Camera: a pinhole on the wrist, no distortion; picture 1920 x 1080 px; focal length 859.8 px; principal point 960.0 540.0 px. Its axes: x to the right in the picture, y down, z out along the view. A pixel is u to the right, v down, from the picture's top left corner.
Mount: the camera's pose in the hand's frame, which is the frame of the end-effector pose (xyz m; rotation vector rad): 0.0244 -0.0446 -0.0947 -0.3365 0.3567 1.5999
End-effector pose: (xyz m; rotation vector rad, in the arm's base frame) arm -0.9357 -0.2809 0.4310 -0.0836 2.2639 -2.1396
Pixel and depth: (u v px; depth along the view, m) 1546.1 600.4 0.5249
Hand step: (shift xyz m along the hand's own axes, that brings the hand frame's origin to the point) -0.0330 0.4998 0.2297
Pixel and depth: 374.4 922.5 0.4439
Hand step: -0.1552 -0.1397 0.4402
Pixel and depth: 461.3 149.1 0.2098
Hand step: 0.1267 -0.0605 0.1445
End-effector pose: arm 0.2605 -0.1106 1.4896 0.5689 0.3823 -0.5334
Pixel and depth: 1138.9 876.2 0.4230
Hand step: -0.1458 0.2060 0.2550
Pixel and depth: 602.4 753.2 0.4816
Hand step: -0.0832 -0.0273 0.4292
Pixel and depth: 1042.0 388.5 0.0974
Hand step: 0.0410 0.0061 -0.0109
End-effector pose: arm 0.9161 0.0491 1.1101 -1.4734 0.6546 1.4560
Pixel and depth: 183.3 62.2 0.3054
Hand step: 0.2098 -0.1554 0.2946
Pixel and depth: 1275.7 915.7 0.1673
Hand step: -0.0521 0.0782 0.0325
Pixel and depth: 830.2 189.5 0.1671
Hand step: 0.0939 0.0071 0.0656
